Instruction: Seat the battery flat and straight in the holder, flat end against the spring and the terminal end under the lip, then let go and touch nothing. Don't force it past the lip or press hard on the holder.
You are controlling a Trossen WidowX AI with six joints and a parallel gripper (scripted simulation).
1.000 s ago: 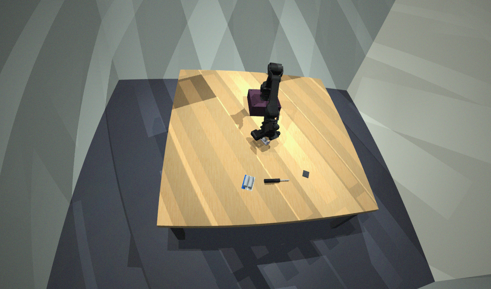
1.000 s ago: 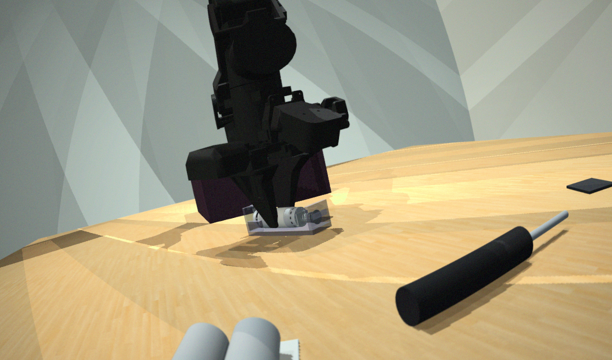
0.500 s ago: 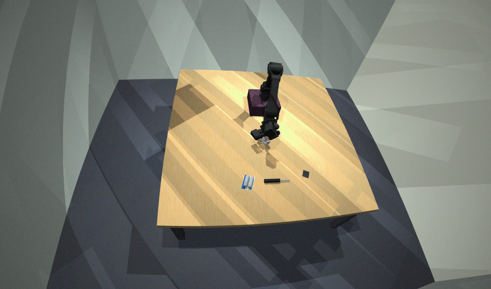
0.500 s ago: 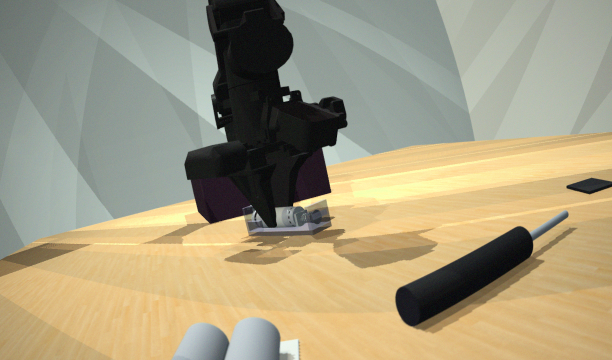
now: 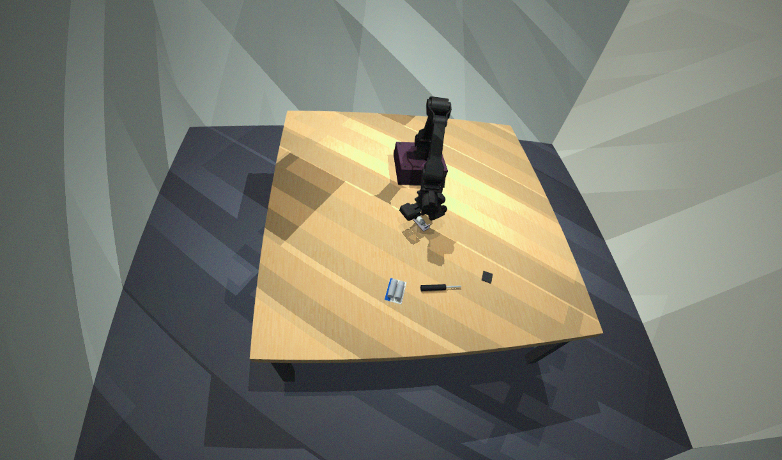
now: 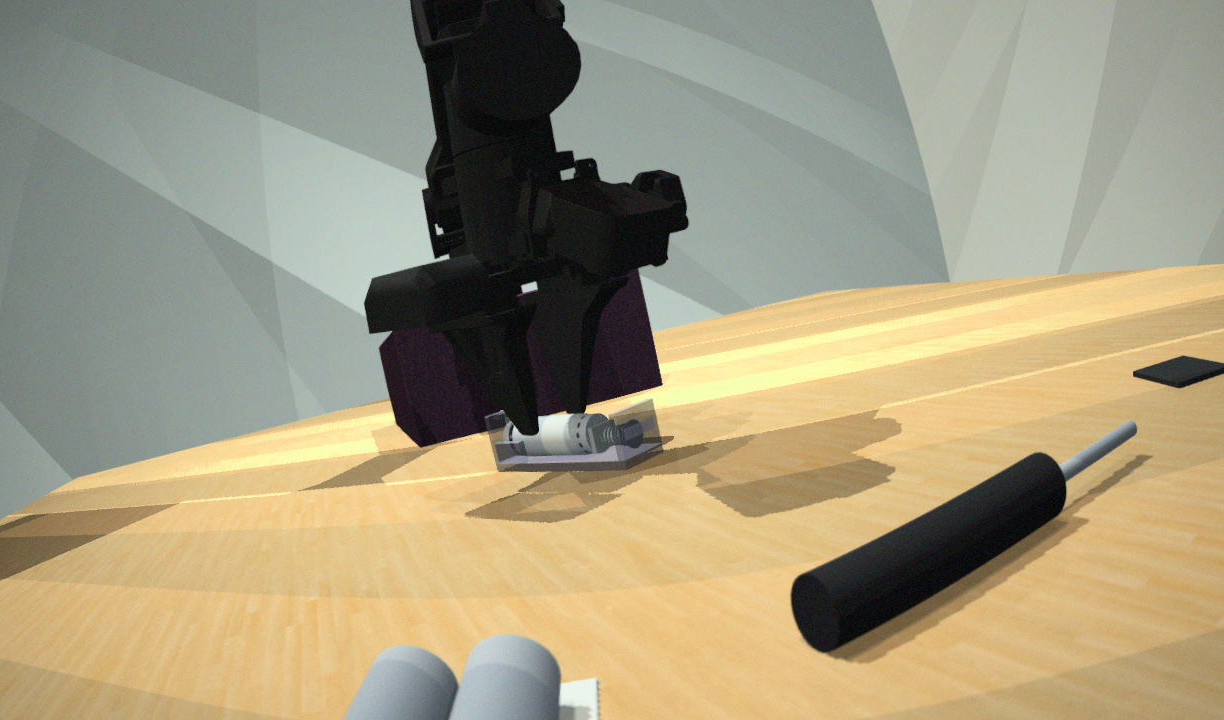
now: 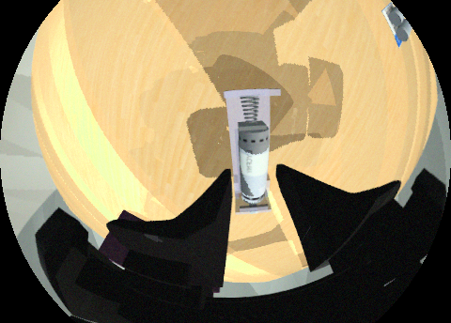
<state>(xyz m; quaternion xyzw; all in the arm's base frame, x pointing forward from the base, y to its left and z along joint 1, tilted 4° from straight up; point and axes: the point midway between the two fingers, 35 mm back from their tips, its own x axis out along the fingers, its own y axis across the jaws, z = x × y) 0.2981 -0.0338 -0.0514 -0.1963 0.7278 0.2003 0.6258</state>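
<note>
Now: the battery 10 mm below my gripper tip. From my gripper tip the other things lie so: black square (260 mm ahead, 250 mm to the left, 20 mm below); black-handled screwdriver (310 mm ahead, 60 mm to the left, 10 mm below).
</note>
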